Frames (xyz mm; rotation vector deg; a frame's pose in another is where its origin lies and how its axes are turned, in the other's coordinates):
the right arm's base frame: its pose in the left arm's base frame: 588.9 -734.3 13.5 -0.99 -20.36 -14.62
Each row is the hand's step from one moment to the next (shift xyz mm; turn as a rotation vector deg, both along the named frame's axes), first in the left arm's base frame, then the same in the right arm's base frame.
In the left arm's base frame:
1: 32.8 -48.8 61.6 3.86 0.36 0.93
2: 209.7 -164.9 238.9 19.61 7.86 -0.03
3: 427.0 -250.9 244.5 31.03 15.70 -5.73
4: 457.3 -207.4 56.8 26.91 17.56 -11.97
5: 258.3 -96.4 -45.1 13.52 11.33 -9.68
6: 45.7 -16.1 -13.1 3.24 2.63 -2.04
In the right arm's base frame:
1: 63.0 -37.3 43.6 3.73 1.34 -0.43
2: 312.9 -100.5 142.2 15.83 12.51 -6.25
3: 532.7 -129.2 67.9 22.29 22.80 -15.02
4: 484.5 -84.8 -115.8 15.95 23.39 -19.35
5: 241.9 -30.0 -136.5 6.13 14.08 -13.00
6: 40.8 -4.5 -28.9 1.59 3.30 -2.86

